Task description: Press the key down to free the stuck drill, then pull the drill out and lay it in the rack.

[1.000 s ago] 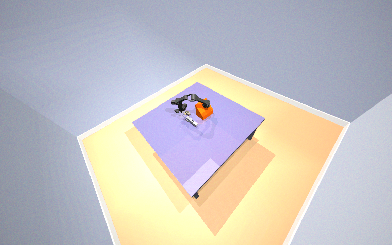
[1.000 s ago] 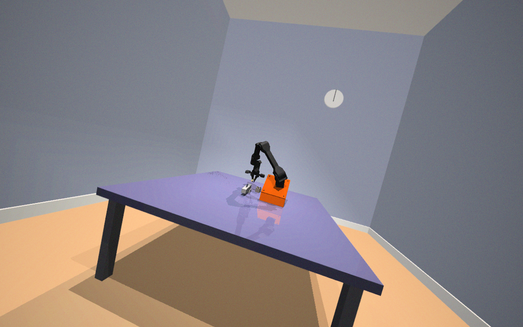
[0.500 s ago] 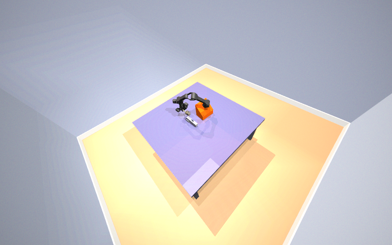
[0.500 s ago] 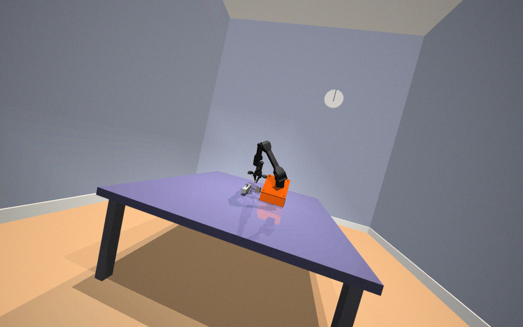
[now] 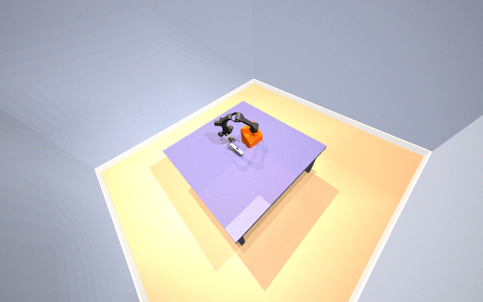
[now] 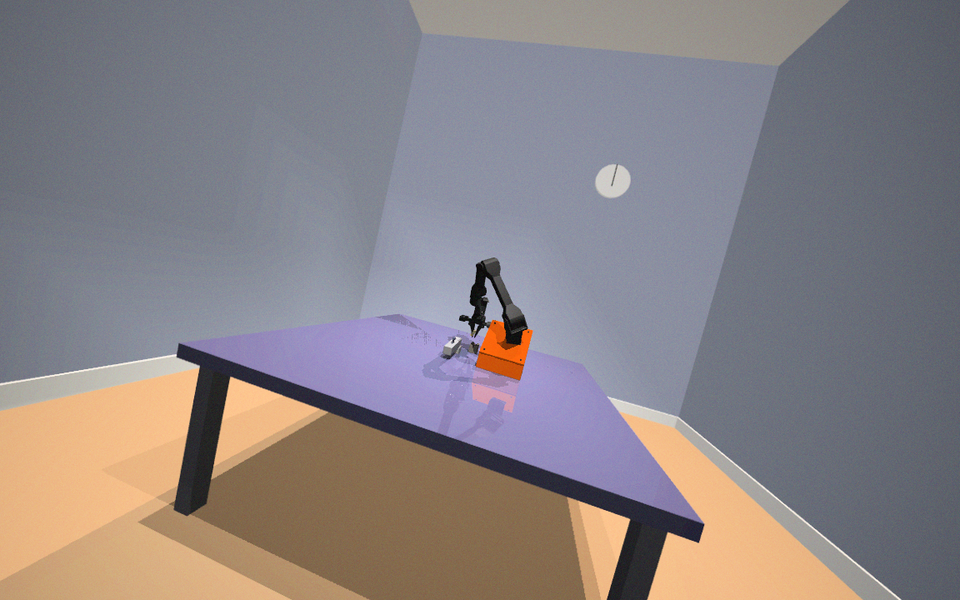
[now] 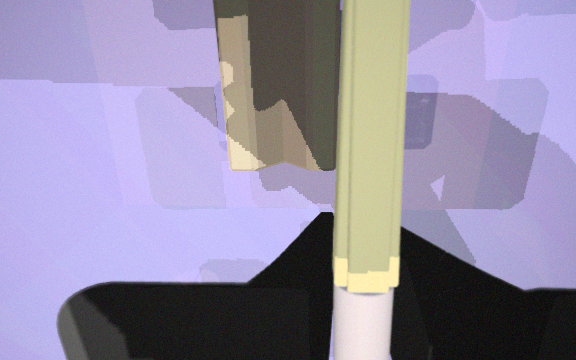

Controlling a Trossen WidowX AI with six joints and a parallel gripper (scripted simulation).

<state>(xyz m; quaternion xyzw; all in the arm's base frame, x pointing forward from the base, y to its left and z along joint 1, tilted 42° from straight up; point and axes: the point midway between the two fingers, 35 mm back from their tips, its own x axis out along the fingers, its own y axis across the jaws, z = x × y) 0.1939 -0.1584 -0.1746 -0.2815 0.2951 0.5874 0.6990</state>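
Right now my gripper tip is 2 cm past the rack, 5 cm to the right of it and 4 cm above it. Also, from my gripper tip: drill 4 cm to the left, 3 cm above.
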